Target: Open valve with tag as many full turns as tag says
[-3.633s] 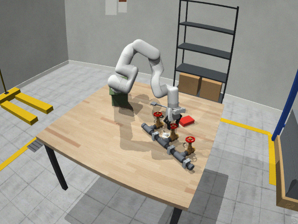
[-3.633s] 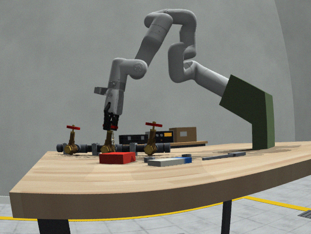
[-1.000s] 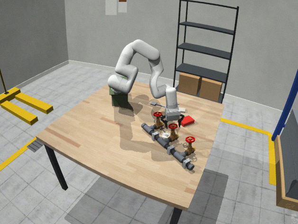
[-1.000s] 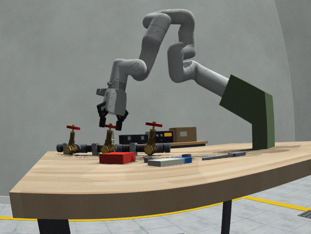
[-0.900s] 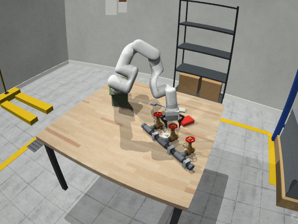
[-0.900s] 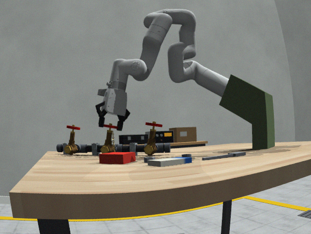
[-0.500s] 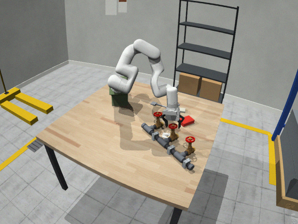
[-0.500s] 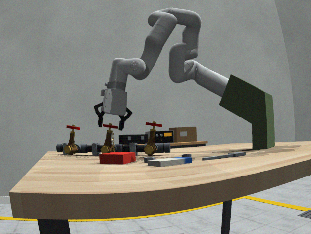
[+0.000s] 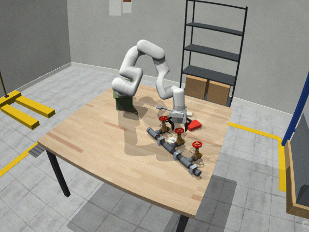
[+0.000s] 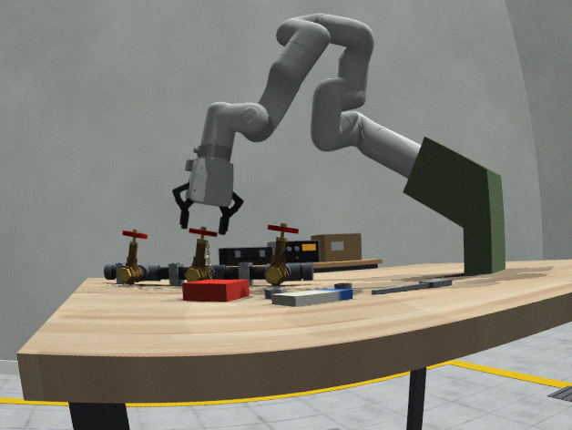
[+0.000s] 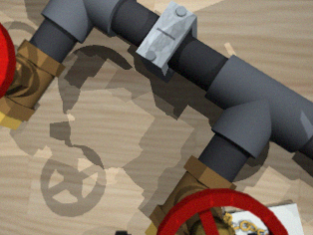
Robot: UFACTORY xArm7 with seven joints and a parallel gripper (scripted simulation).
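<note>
The white tag lies 130 mm below my hand, 50 mm behind it and 40 mm to the left of it. The rest, counted from my hand: red block (240 mm to the left, 120 mm below, 110 mm ahead); grey wrench (470 mm to the left, 160 mm behind, 130 mm below); blue flat tool (420 mm to the left, 130 mm below, 40 mm ahead).
</note>
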